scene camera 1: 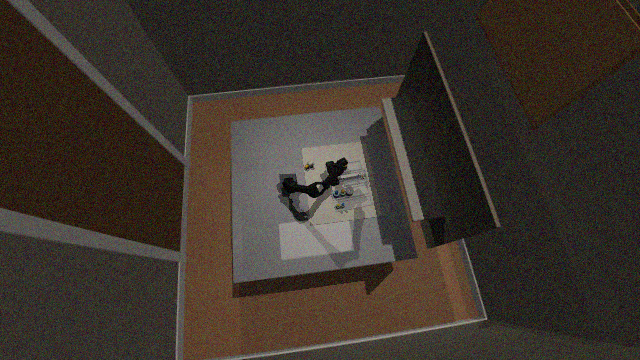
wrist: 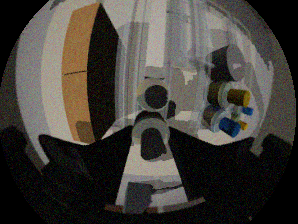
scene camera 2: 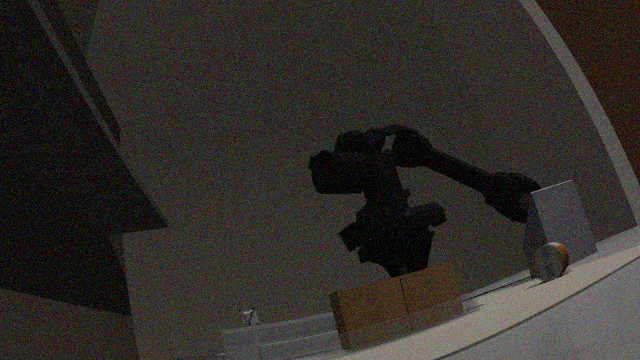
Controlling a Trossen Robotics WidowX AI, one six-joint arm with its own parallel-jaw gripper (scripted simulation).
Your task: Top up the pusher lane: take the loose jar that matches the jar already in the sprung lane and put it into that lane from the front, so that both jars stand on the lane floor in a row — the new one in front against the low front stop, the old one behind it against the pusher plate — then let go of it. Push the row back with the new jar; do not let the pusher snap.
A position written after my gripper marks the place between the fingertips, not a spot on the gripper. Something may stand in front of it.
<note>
In view: my gripper (scene camera 2: 413,291), a box (scene camera 2: 367,305) and a box (wrist: 88,98).
My gripper is seen too in the wrist view (wrist: 150,129).
</note>
